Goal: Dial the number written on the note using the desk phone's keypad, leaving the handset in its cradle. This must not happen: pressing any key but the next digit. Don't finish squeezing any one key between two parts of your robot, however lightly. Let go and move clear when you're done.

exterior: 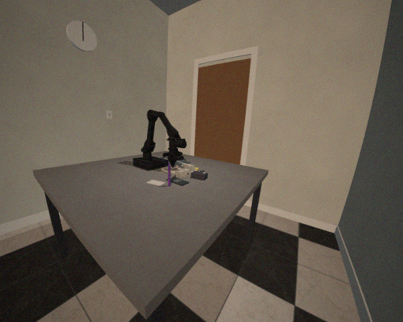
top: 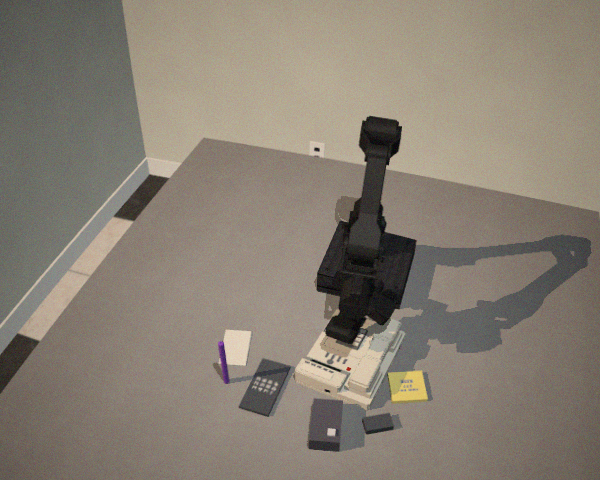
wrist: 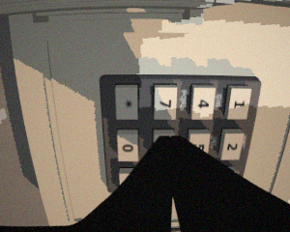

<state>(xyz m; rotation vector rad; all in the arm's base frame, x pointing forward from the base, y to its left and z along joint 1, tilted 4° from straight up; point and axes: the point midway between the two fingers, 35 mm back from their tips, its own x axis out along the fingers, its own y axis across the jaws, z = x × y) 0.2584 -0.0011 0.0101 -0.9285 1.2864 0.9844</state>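
Right now the 2 key is 2 cm ahead of my hand, 1 cm to the right of it and 4 cm below it. Also, from my hand: 1 key (3 cm ahead, 1 cm to the left, 4 cm below); then cream desk phone (6 cm ahead, 4 cm below); then handset (6 cm ahead, 5 cm to the left, 2 cm below).
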